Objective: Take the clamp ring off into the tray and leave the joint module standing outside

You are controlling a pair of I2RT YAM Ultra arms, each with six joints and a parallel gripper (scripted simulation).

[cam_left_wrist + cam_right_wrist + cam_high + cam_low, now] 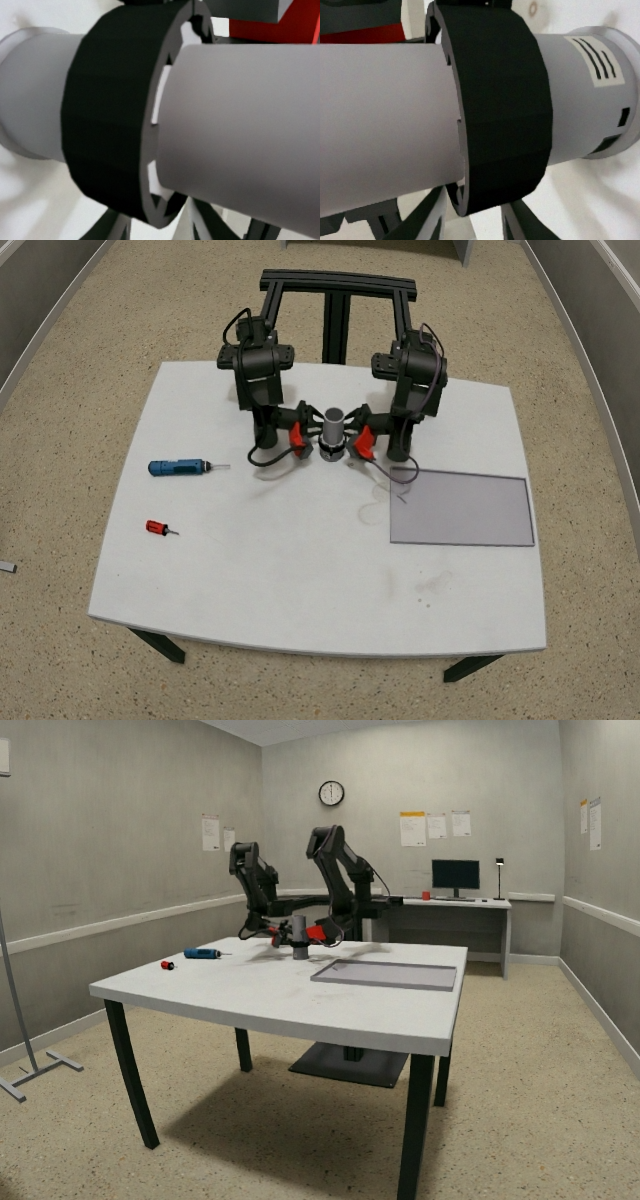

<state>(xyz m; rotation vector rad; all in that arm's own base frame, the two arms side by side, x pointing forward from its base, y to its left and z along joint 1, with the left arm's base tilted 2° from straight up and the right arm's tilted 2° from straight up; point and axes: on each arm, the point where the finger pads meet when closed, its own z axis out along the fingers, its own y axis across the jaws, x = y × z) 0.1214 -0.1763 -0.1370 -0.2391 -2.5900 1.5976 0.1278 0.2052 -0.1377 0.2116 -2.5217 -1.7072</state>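
Note:
Now: the black clamp ring 4 cm ahead of my right hand and 2 cm to the left of it. Round my right hand: grey joint module 4 cm ahead, 3 cm below, 2 cm to the left; then small grey pin 20 cm to the left, 17 cm ahead, 5 cm below; then grey link tube 5 cm above, 4 cm ahead, 2 cm to the left.
Right now the black clamp ring is 4 cm ahead of my left hand and 1 cm to the right of it. From my left hand the other things lie so: grey joint module 4 cm ahead, 3 cm below, 1 cm to the right; then small grey pin 17 cm to the left, 17 cm ahead, 5 cm below; then grey link tube 5 cm ahead, 5 cm above, 1 cm to the right.

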